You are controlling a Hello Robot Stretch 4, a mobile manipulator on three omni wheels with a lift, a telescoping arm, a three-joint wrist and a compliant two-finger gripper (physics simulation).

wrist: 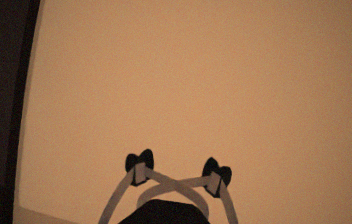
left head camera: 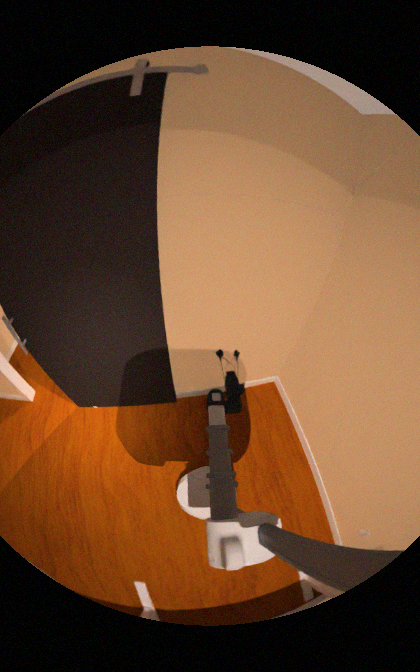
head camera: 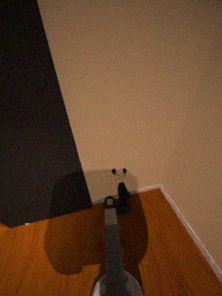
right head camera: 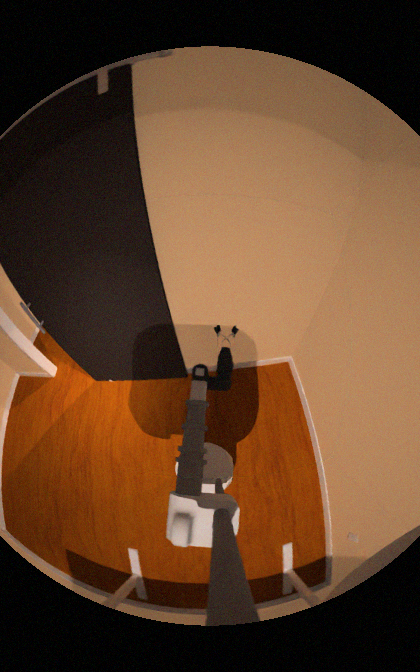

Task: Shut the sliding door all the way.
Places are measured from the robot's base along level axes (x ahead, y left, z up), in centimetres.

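Pixels of known places: gripper, fingertip midpoint: (wrist: 178, 165) (left head camera: 227, 349) (head camera: 118, 168) (right head camera: 225, 325); robot's base at its link origin: (left head camera: 205, 491) (right head camera: 205, 468).
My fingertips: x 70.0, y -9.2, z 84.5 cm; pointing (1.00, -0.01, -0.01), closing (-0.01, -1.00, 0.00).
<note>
Ahead of a thing's pixels: the offset from my fingertips to its top centre. "*": to the spot under its first point. Level surfaces: height alone.
The sliding door (head camera: 35, 120) (left head camera: 85, 240) (right head camera: 85, 240) is a tall dark panel hanging from a rail on the left. Its right edge runs down the tan wall, and the edge also shows at the far left of the wrist view, where the door (wrist: 12, 75) is a dark strip. A grey handle {* dx -9.6, dy +125.7, dz +16.9 cm} (left head camera: 15, 334) (right head camera: 32, 317) sits at its far left edge, beside a doorway gap. My gripper (head camera: 119, 171) (left head camera: 228, 354) (right head camera: 226, 330) (wrist: 178, 165) is open and empty, in front of the wall to the right of the door's right edge, apart from it.
The tan wall (head camera: 125, 100) (left head camera: 240, 250) (right head camera: 240, 225) meets a side wall at a corner on the right. White baseboard {* dx -58.9, dy -82.4, dz -82.3 cm} (left head camera: 310, 460) (right head camera: 315, 450) runs along the wooden floor {dz -87.2 cm} (left head camera: 125, 525). A white door frame (left head camera: 17, 382) (right head camera: 30, 345) stands at the left. The arm's shadow falls on door and wall.
</note>
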